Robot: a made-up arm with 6 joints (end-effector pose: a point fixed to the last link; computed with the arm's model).
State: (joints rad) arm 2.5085 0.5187 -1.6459 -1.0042 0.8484 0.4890
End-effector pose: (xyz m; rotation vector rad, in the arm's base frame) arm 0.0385 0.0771 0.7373 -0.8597 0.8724 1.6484
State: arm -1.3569 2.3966 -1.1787 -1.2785 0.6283 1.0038
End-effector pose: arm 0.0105 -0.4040 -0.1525 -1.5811 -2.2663 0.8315
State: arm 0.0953 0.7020 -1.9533 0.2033 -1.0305 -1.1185
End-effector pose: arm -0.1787 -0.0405 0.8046 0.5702 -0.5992 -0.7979
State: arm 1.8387 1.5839 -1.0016 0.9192 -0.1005 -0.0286
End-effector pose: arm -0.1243 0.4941 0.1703 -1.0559 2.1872 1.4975
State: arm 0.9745 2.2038 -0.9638 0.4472 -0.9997 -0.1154
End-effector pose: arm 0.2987 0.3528 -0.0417 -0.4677 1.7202 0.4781
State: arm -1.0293 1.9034 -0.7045 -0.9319 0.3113 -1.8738
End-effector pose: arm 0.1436 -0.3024 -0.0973 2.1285 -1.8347 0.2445
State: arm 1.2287 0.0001 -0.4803 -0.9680 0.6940 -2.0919
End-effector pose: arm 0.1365 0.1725 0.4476 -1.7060 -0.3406 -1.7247
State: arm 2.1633 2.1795 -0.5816 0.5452 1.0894 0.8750
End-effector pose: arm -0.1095 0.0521 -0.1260 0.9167 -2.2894 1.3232
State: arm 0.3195 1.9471 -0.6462 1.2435 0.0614 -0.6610
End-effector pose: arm 0.2979 0.1065 -0.1215 0.3588 2.8266 0.2859
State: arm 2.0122 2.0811 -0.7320 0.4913 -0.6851 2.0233
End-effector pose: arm -0.1268 0.3626 -0.0944 -0.6965 -2.4337 -1.2484
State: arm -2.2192 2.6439 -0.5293 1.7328 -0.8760 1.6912
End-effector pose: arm -0.0862 0.0554 -0.1871 1.1337 -2.4793 -1.5318
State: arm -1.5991 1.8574 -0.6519 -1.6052 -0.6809 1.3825
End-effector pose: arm 0.0755 -0.3324 -0.0638 1.3466 1.9385 0.1051
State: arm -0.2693 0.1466 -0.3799 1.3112 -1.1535 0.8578
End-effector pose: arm 0.1526 -0.1655 0.4284 1.1190 -0.6058 0.9824
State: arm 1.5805 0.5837 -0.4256 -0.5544 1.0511 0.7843
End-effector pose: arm 0.0586 0.2865 0.2120 -1.1465 2.1871 0.2596
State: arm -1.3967 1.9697 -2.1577 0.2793 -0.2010 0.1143
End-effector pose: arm 0.0952 -0.5843 0.5512 0.9268 0.6808 -0.9307
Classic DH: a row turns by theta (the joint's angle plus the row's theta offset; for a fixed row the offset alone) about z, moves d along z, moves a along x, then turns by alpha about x. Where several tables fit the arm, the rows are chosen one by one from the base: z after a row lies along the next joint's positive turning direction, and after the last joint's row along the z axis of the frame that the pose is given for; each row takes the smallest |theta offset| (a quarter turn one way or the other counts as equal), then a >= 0, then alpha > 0; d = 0 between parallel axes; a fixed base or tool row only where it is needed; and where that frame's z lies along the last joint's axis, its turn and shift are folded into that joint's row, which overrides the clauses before.
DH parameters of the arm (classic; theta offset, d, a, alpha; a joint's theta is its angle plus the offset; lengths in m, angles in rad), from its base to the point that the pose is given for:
joint 1: 0 0.168 0 -1.5708
joint 2: 0.1353 0 -0.215 0
joint 3: 1.3483 0 -0.0335 1.5708
joint 4: 0 0.3864 0 -1.5708
joint 5: 0 0 -0.0003 1.5708
joint 6: 0 0.1345 0 0

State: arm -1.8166 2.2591 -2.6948 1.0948 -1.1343 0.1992
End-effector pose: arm -0.2261 -0.4555 0.6128 0.4680 -0.8921 -0.9815
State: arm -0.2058 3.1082 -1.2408 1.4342 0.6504 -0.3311
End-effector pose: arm 0.1468 0.0515 -0.3414 -1.6135 -1.9562 -0.5996
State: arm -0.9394 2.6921 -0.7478 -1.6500 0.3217 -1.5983
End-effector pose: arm 0.0219 -0.1012 -0.2691 2.7166 -1.1265 -0.5709
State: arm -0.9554 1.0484 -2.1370 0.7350 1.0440 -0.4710
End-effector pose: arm 0.1457 -0.0712 0.7661 0.0792 1.3629 -0.4402
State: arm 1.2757 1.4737 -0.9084 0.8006 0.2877 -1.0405
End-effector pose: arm 0.1104 0.4568 0.1520 -1.7157 1.6095 0.7555
